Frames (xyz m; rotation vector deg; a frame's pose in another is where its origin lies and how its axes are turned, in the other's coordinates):
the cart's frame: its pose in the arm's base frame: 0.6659 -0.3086 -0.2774 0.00 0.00 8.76
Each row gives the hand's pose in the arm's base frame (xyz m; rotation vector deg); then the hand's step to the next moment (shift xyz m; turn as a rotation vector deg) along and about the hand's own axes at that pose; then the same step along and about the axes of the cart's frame.
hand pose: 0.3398 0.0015 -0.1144 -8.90 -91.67 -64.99
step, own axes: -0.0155 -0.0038 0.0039 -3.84 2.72 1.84
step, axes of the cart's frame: 0.0020 0.0075 -0.0145 2.53 4.14 -1.42
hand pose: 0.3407 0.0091 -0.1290 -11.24 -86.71 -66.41
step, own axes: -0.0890 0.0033 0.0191 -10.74 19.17 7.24
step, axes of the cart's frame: 0.0269 0.0532 -0.0688 14.57 17.78 2.63
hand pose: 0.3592 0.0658 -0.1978 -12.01 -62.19 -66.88
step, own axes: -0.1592 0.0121 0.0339 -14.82 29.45 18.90
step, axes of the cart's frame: 0.0130 0.1274 -0.1012 18.51 31.85 9.31
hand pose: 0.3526 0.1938 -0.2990 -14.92 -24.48 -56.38
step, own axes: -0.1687 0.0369 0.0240 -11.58 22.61 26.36
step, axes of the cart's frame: -0.0311 0.1617 -0.0573 12.17 29.72 17.57
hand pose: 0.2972 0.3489 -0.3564 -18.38 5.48 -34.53
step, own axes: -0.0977 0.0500 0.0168 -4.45 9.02 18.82
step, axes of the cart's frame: -0.0344 0.1056 -0.0007 6.81 13.71 14.87
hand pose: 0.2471 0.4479 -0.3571 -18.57 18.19 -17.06
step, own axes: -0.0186 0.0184 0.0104 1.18 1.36 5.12
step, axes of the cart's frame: -0.0050 0.0267 0.0076 3.47 1.67 3.82
